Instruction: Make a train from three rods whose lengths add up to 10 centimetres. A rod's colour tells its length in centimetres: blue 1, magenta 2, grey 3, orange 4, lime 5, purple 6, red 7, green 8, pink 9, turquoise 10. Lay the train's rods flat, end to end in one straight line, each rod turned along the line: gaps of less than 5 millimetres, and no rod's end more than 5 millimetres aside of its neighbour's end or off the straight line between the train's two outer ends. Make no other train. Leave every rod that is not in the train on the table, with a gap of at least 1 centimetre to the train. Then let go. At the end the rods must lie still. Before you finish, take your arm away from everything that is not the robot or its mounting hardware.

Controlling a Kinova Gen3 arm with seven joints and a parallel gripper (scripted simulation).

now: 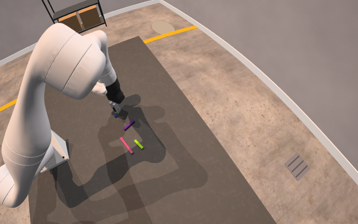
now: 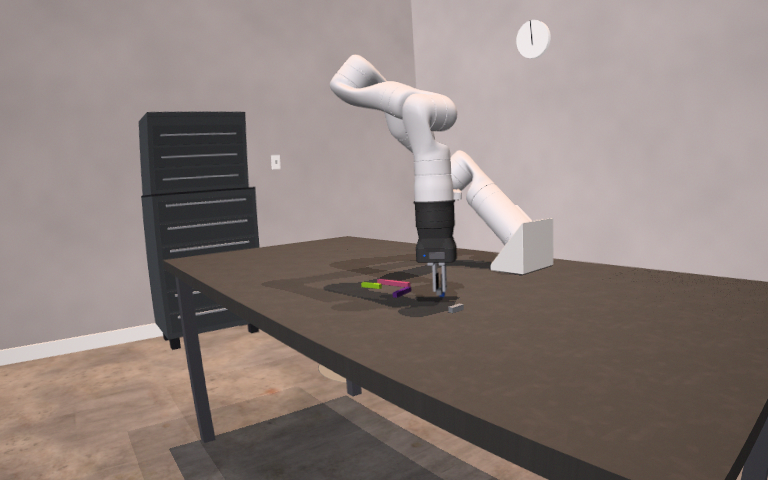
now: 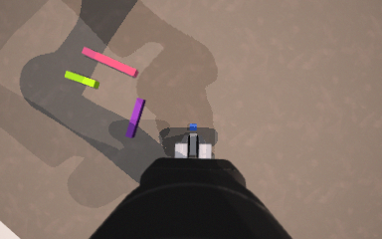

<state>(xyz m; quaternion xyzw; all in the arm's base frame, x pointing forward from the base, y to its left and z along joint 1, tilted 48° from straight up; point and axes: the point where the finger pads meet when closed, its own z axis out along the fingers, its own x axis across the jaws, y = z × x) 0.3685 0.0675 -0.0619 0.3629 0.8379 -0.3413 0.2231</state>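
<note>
The blue rod is 20 mm behind my hand, 10 mm to the right of it and 30 mm below it. Also, from my hand: lime rod 40 mm ahead, 190 mm to the right, 30 mm below; then purple rod 30 mm ahead, 90 mm to the right, 30 mm below; then pink rod 10 mm behind, 180 mm to the right, 30 mm below.
</note>
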